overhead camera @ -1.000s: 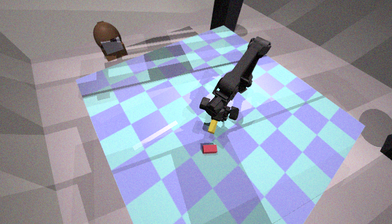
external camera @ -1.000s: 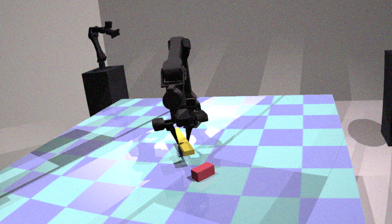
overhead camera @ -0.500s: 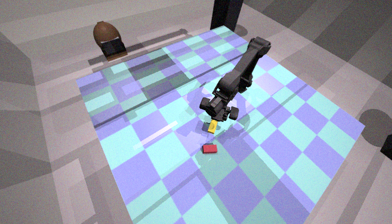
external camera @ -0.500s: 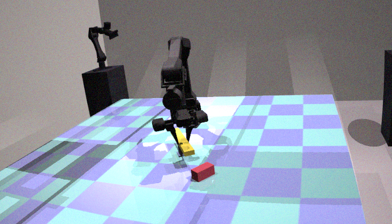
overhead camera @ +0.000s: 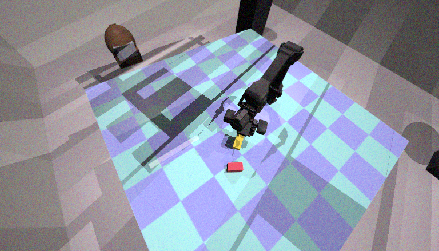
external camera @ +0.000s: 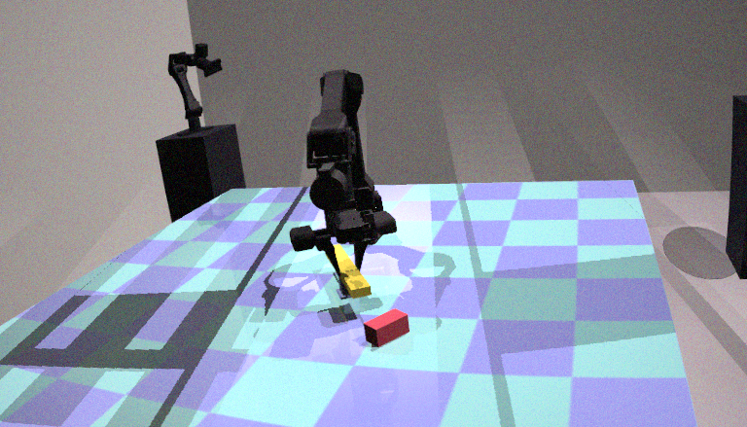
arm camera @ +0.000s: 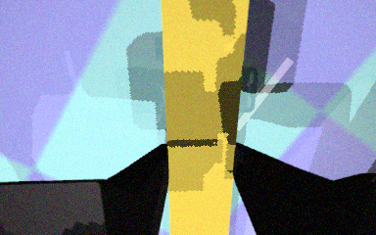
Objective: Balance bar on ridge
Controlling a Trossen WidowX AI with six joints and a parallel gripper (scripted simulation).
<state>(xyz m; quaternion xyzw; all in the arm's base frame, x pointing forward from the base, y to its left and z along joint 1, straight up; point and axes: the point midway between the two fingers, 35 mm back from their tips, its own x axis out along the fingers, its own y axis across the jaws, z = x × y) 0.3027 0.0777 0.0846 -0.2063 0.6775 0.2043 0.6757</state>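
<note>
The yellow bar is 20 mm behind my gripper tip and 10 mm to the right of it. The rest, counted from my gripper tip: red block: 130 mm ahead, 110 mm to the left, 30 mm below.
</note>
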